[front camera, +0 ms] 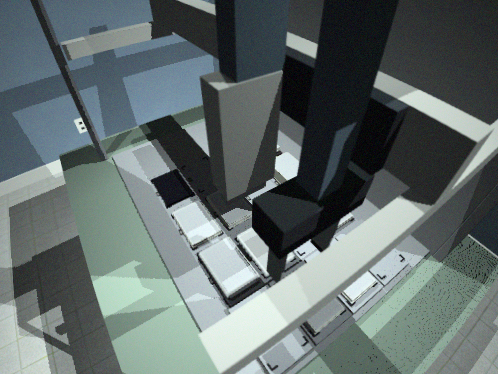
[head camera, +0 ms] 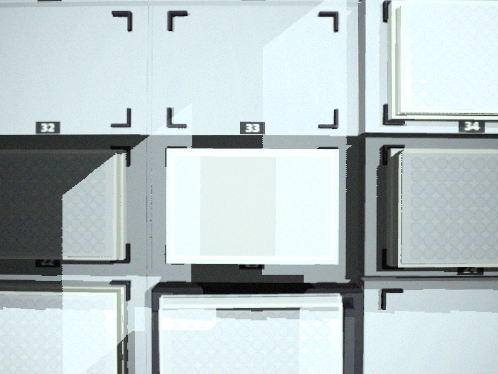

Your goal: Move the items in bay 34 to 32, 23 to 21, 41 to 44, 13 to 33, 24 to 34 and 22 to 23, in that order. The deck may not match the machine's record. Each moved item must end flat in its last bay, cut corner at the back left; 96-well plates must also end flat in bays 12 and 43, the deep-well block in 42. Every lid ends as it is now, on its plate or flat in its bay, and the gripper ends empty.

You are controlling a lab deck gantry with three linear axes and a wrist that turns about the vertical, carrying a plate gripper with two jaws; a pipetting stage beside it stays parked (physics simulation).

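Places are measured from the robot's base along level axes (x ahead, y left, z up), in metres.
Where they show: gripper, fingertip midpoint: (front camera: 297, 261); robot's base, origin of the base link: (front camera: 151, 181).
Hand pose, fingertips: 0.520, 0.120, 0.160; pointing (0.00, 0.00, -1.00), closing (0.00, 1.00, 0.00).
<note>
Things, the pixels of their centre, and the offset from my fingertips, as dx, dy, dz. "spot": a spot on its surface instead.
- bay 22, surface spot: (head camera: 90, 210) (front camera: 237, 214) spot: -0.250, +0.026, -0.145
- bay 24, surface spot: (head camera: 455, 210) spot: +0.014, +0.029, -0.131
- bay 34, surface spot: (head camera: 450, 60) spot: +0.010, +0.134, -0.131
- white-topped item, body centre: (head camera: 251, 358) (front camera: 228, 264) -0.129, -0.075, -0.130
- plate, body centre: (head camera: 42, 340) (front camera: 196, 222) -0.292, -0.077, -0.153
- tall pale block, body centre: (front camera: 289, 172) -0.292, +0.244, -0.139
- flat black item, body centre: (front camera: 172, 186) -0.456, -0.077, -0.156
My gripper (front camera: 299, 264) is open and empty, raised above bay 23. The item (front camera: 252, 245) (head camera: 252, 205) in bay 23 has a smooth white top and lies flat; no cut corner is discernible. Plates show in bay 22 (front camera: 236, 218) (head camera: 90, 210), bay 24 (front camera: 325, 317) (head camera: 455, 210) and bay 34 (front camera: 359, 286) (head camera: 450, 60). Bay 13 holds a white-topped item (front camera: 228, 265) (head camera: 252, 345) on a dark base. A plate (front camera: 196, 222) (head camera: 50, 340) lies in bay 12. A tall pale block (front camera: 287, 167) shows partly in bay 42. Bay 41 is hidden in the front view.
A flat black item (front camera: 171, 187) lies in bay 11. Bays 32 and 33 show their corner marks in the head view. A pale rail (front camera: 320, 280) crosses the front of the deck. The grey pipetting stage (front camera: 242, 135) stands behind and left of the gripper.
</note>
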